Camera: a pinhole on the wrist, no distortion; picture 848 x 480 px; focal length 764.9 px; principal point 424.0 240.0 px. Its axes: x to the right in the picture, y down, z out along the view. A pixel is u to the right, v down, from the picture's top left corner.
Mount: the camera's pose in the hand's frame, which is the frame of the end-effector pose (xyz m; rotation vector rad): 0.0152 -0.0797 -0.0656 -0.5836 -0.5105 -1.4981
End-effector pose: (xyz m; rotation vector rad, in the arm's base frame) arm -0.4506 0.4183 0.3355 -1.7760 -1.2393 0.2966
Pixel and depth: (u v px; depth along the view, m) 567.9 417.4 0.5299
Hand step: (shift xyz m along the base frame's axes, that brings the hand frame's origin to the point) -0.0655 0.3388 -0.3152
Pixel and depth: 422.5 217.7 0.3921
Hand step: -0.0329 0.1318 -0.2585
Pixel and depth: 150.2 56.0 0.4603
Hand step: 0.0574 0.0102 -0.3943
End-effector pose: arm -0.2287 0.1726 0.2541 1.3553 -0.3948 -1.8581
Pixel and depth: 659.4 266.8 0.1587
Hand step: -0.0881 -0.0280 0.0047
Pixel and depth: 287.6 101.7 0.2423
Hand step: -0.0374 -0.0744 0.1195
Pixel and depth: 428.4 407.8 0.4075
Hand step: -0.1613 -0.2524 0.1288
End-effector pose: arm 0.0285 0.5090 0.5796 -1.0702 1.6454 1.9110
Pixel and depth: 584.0 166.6 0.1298
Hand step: -0.0082 0.0517 -0.0168
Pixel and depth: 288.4 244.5 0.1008
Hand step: -0.0115 -0.0033 -0.0157
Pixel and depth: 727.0 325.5 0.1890
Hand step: -0.0536 0.1162 -0.0430
